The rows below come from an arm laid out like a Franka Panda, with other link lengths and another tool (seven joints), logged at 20 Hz.
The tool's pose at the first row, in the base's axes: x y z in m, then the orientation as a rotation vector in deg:
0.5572 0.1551 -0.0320 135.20 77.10 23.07
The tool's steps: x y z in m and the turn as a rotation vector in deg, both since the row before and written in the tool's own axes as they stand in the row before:
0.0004 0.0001 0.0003 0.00 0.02 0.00
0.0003 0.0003 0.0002 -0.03 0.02 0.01
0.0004 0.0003 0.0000 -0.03 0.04 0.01
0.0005 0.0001 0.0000 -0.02 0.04 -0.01
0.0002 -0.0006 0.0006 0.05 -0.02 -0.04
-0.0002 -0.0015 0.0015 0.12 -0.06 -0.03
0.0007 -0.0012 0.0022 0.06 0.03 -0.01
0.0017 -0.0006 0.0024 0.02 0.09 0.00
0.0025 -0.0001 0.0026 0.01 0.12 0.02
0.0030 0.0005 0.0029 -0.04 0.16 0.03
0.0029 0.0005 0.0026 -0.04 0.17 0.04
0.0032 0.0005 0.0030 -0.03 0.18 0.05
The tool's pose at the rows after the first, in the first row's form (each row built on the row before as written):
0.5576 0.1553 -0.0322 135.20 77.11 23.09
0.5581 0.1554 -0.0322 135.19 77.09 23.13
0.5585 0.1556 -0.0320 135.18 77.08 23.20
0.5588 0.1560 -0.0319 135.16 77.10 23.26
0.5587 0.1563 -0.0327 135.17 77.16 23.19
0.5581 0.1565 -0.0347 135.24 77.23 23.04
0.5585 0.1572 -0.0372 135.28 77.29 23.04
0.5599 0.1585 -0.0395 135.31 77.34 23.14
0.5622 0.1602 -0.0417 135.35 77.38 23.29
0.5653 0.1620 -0.0439 135.36 77.40 23.52
0.5682 0.1638 -0.0458 135.38 77.41 23.76
0.5715 0.1658 -0.0480 135.41 77.42 24.01

